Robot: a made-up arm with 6 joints.
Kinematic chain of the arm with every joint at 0, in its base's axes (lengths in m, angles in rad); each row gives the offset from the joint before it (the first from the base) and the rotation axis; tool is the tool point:
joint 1: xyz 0 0 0.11 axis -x
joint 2: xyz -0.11 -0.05 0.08 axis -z
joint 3: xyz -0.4 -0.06 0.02 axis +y
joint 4: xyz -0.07 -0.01 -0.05 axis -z
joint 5: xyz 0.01 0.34 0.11 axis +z
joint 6: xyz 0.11 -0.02 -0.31 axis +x
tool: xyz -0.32 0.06 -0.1
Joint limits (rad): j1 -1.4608..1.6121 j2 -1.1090..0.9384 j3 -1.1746..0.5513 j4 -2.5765..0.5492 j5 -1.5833..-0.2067 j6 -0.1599..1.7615
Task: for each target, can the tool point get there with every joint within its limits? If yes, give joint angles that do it. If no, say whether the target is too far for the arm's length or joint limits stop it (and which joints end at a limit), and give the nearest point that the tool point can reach.
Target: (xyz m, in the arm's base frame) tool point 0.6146 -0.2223 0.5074
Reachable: no: joint limits stop it (at a limit: joint 2, joint 3, joint 4, joint 6) | nearest point 0.3210 -0.2366 0.5330 | short by 0.295 m
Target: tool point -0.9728 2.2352 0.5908
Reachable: no: too far | nearest point -0.6234 0.8936 0.3022 | short by 1.416 m
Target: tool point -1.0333 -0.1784 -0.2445
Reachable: yes | joints 0.1599 0.0552 -0.2861 -1.6936 -1.2527 0.4624
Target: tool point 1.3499 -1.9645 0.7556
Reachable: no: too far | nearest point 0.0487 -0.9761 0.4308 | short by 1.666 m
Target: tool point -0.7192 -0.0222 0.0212
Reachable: yes | joints -0.0554 -0.8956 -0.2113 0.0353 -1.3703 1.5603
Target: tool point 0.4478 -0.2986 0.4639
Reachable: no: joint limits stop it (at a limit: joint 2, joint 3, joint 4, joint 6) | nearest point 0.3205 -0.3094 0.4767 | short by 0.128 m
